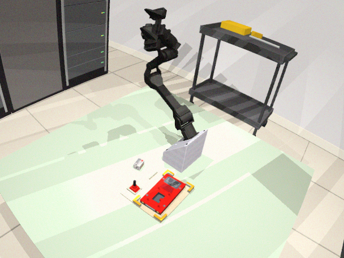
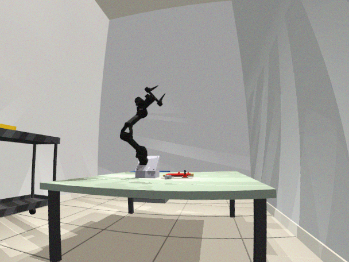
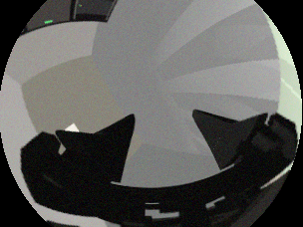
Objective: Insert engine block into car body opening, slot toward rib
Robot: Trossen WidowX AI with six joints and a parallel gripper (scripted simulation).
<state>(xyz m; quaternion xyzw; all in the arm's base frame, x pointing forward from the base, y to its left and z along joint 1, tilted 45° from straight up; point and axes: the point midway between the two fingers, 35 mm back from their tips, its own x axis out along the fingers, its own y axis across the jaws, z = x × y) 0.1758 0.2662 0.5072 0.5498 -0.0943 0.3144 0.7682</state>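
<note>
My gripper tip is 68 cm above the grey engine block, 5 cm to the right of it and 3 cm short of it.
</note>
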